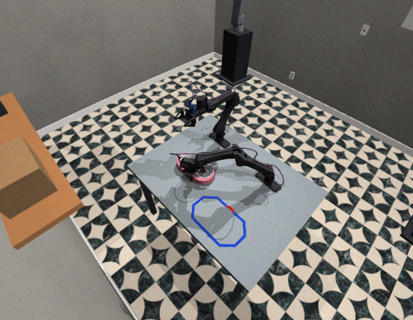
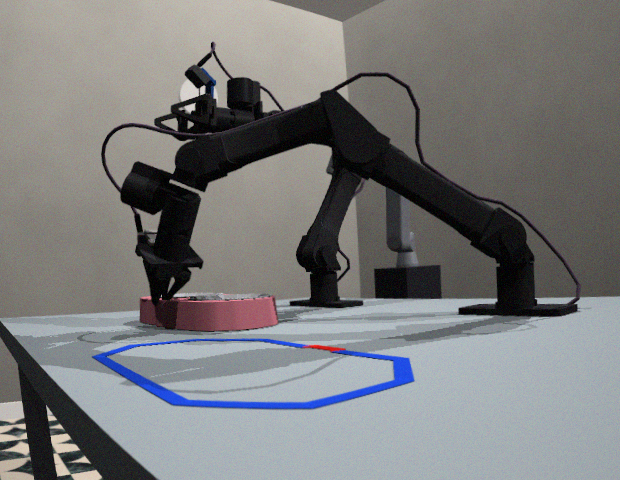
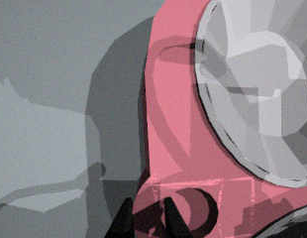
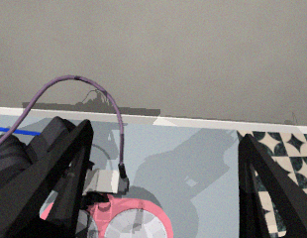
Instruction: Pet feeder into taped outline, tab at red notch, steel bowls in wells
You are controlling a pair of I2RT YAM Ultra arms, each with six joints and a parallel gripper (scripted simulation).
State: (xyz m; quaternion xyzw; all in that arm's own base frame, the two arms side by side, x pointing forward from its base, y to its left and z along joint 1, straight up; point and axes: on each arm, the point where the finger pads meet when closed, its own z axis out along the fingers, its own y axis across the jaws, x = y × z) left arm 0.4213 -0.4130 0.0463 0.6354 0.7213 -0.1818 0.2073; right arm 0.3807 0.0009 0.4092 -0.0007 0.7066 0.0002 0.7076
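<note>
Right now the pet feeder is 80 mm behind my left hand, 10 mm to the right of it and 20 mm below it. From my left hand the other things lie so: blue taped outline: 40 mm ahead, 400 mm to the left, 50 mm below.
</note>
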